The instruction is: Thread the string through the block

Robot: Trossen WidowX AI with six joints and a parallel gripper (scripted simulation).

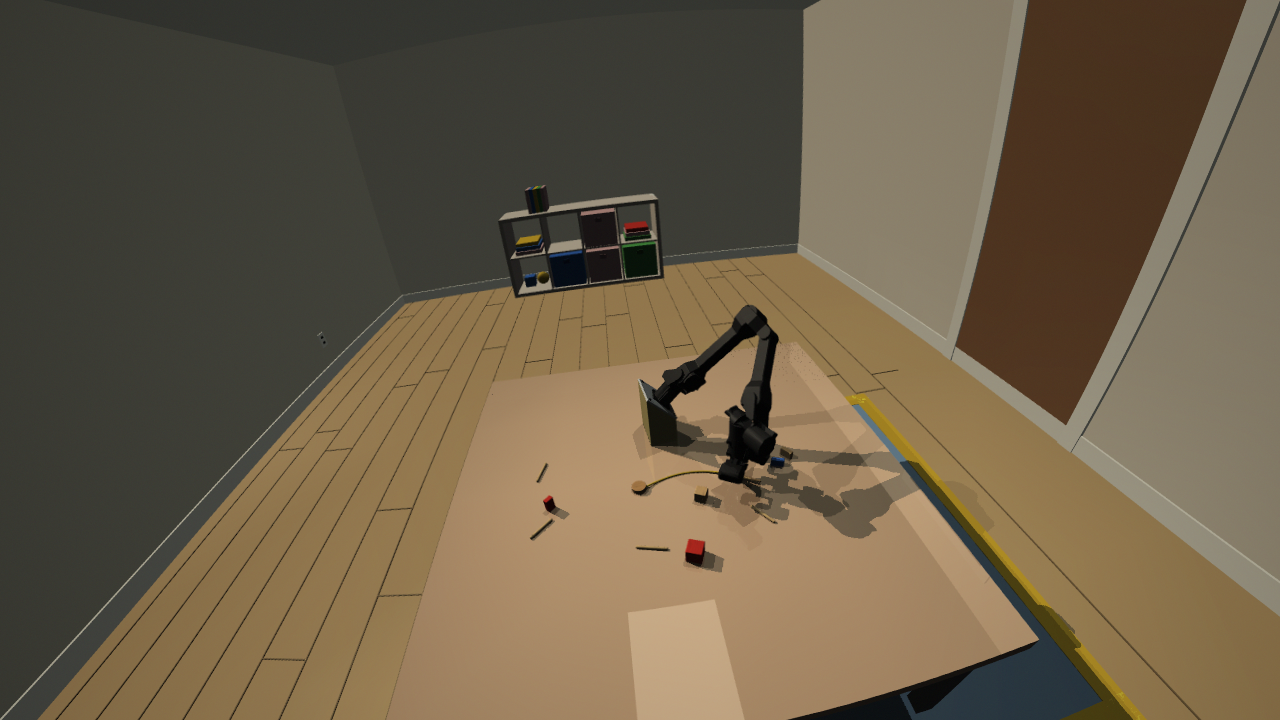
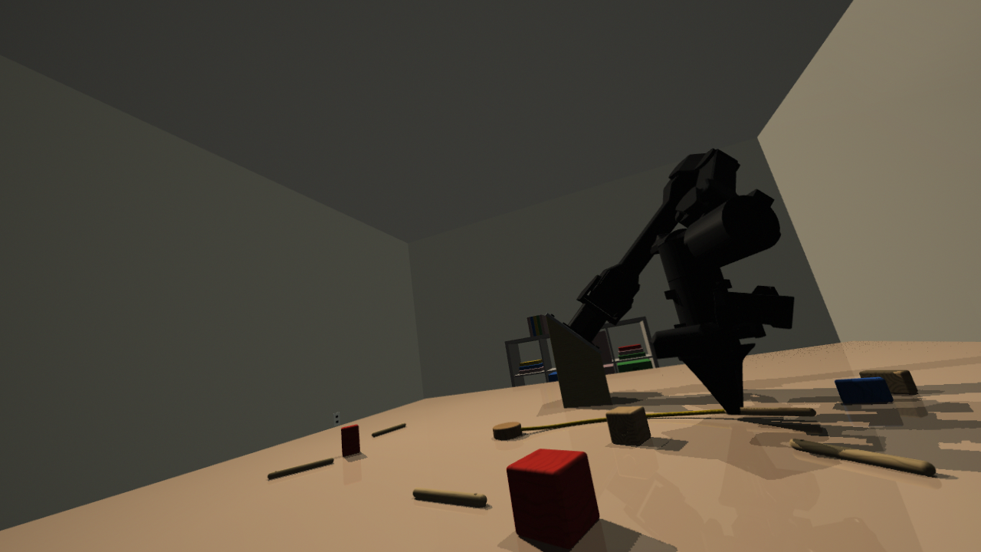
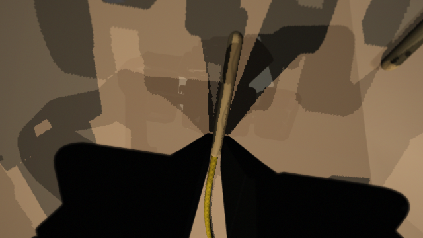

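Now: gripper tip 110 mm to the left of the wooden block, 60 mm short of it and 10 mm below it. From my gripper tip the other things lie so: thin wooden stick (10 mm to the left, 10 mm ahead); then blue block (120 mm to the left, 30 mm behind, 10 mm above); then round wooden button (270 mm to the right).
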